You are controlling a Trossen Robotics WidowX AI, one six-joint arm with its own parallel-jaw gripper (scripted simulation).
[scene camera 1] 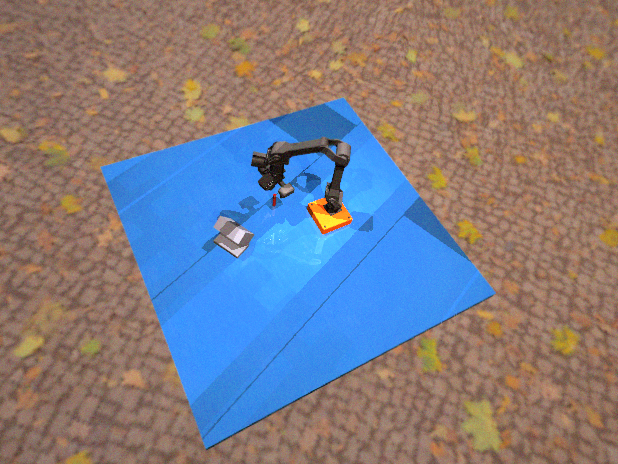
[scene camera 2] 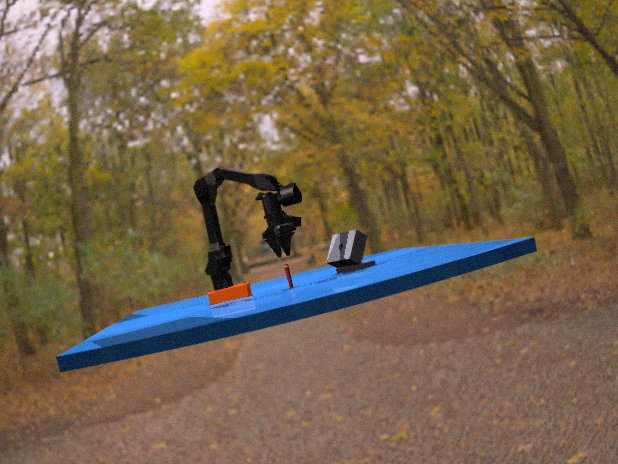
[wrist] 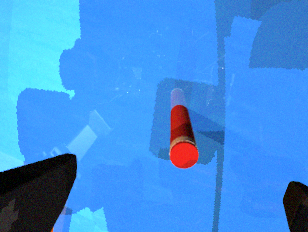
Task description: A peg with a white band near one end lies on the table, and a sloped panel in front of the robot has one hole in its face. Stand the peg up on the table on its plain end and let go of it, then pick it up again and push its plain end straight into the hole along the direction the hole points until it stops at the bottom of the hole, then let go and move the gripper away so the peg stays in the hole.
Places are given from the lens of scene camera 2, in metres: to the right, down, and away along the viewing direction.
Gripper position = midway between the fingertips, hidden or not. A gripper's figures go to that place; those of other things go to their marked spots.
gripper [scene camera 2: 284,256]: -0.08, 0.08, 1.76
grey sloped panel [scene camera 2: 354,242]: 0.16, 0.04, 1.84
